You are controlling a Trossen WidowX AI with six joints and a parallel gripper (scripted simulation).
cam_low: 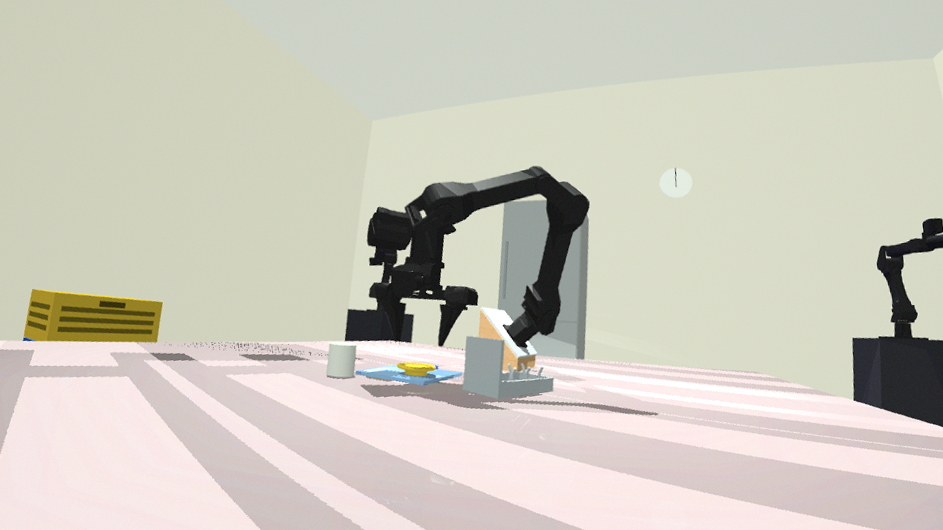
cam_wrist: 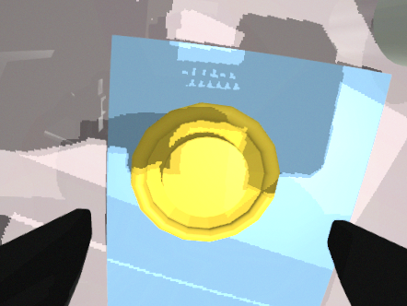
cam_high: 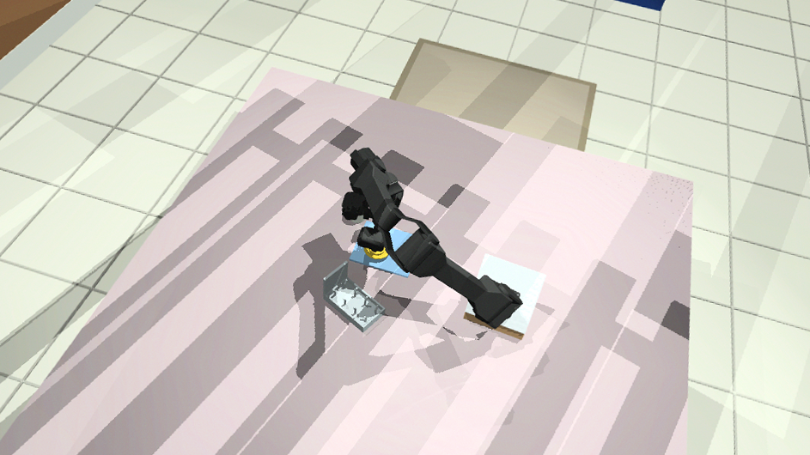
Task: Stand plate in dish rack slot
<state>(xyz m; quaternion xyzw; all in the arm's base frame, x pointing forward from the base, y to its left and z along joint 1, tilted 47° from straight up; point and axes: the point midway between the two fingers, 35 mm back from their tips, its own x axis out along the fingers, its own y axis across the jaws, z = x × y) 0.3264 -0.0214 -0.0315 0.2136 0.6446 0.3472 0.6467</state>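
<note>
Now: gripper tip 40 mm above the yellow plate. The rest, counted from my gripper tip: grey dish rack (20 mm behind, 170 mm to the left, 30 mm below); white cup (100 mm ahead, 80 mm to the right, 30 mm below).
</note>
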